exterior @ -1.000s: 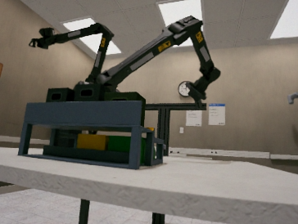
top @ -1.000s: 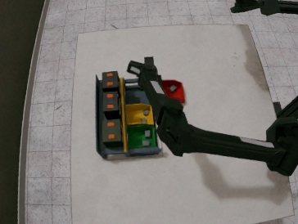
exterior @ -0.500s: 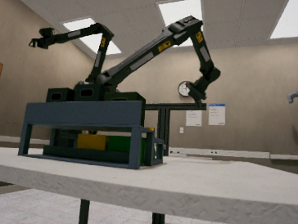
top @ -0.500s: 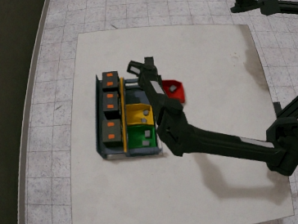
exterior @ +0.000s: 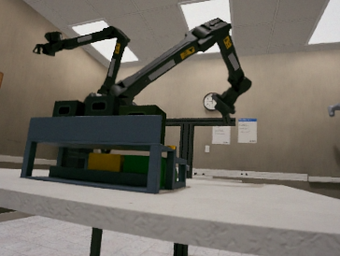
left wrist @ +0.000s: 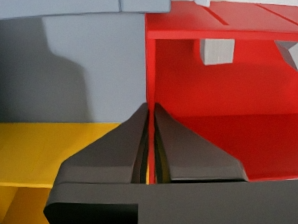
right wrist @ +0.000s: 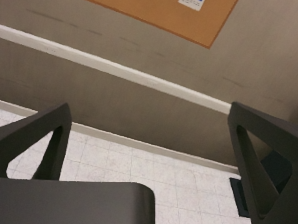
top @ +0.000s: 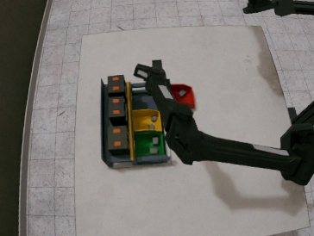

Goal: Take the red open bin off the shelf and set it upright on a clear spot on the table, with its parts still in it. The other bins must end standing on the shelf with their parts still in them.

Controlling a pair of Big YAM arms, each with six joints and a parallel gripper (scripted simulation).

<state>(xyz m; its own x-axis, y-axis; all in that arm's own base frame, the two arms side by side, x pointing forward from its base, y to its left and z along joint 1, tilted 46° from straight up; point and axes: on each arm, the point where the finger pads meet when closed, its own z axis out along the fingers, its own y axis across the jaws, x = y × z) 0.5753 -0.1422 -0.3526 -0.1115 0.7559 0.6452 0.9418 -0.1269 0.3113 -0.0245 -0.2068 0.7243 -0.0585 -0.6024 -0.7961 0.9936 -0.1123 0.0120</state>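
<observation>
My left gripper is now 8 cm past the red bin and 3 cm above it. The rest, counted from my left hand: green bin (23 cm to the left, 8 cm ahead, 4 cm below); yellow bin (12 cm to the left, 8 cm ahead, 4 cm below).
</observation>
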